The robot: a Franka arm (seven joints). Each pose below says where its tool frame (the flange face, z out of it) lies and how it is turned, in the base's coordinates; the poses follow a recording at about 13 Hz.
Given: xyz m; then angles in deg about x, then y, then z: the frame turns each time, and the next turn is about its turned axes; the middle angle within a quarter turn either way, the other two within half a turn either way.
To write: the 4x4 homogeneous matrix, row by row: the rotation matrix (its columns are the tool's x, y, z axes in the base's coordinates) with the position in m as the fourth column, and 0 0 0 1 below. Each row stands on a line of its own. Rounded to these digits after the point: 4 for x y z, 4 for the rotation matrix.
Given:
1: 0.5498 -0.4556 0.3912 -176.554 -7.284 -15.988
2: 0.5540 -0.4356 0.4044 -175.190 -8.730 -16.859
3: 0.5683 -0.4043 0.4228 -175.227 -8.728 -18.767
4: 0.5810 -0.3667 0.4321 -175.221 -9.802 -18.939
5: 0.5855 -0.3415 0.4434 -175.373 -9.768 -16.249
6: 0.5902 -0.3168 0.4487 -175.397 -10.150 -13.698
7: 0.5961 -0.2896 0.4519 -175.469 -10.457 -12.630
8: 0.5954 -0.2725 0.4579 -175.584 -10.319 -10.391
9: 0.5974 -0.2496 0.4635 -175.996 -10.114 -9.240
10: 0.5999 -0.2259 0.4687 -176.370 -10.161 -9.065
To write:
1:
0.9536 0.2732 -0.1268 0.5498
0.2823 -0.9575 0.0596 -0.4556
-0.1051 -0.0926 -0.9901 0.3912
0 0 0 1

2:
0.9459 0.2867 -0.1518 0.5540
0.3012 -0.9500 0.0829 -0.4356
-0.1204 -0.1241 -0.9849 0.4044
0 0 0 1

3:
0.9359 0.3180 -0.1517 0.5683
0.3326 -0.9395 0.0822 -0.4043
-0.1164 -0.1274 -0.9850 0.4228
0 0 0 1

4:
0.9321 0.3198 -0.1702 0.5810
0.3368 -0.9380 0.0821 -0.3667
-0.1334 -0.1339 -0.9820 0.4321
0 0 0 1

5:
0.9461 0.2758 -0.1697 0.5855
0.2920 -0.9531 0.0795 -0.3415
-0.1398 -0.1248 -0.9823 0.4434
0 0 0 1

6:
0.9564 0.2331 -0.1762 0.5902
0.2498 -0.9651 0.0790 -0.3168
-0.1517 -0.1196 -0.9812 0.4487
0 0 0 1

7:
0.9596 0.2150 -0.1815 0.5961
0.2320 -0.9696 0.0777 -0.2896
-0.1593 -0.1166 -0.9803 0.4519
0 0 0 1

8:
0.9677 0.1774 -0.1791 0.5954
0.1934 -0.9782 0.0758 -0.2725
-0.1618 -0.1079 -0.9809 0.4579
0 0 0 1

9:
0.9717 0.1581 -0.1756 0.5974
0.1723 -0.9826 0.0687 -0.2496
-0.1617 -0.0970 -0.9821 0.4635
0 0 0 1

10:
0.9720 0.1551 -0.1764 0.5999
0.1683 -0.9838 0.0623 -0.2259
-0.1639 -0.0903 -0.9823 0.4687
0 0 0 1

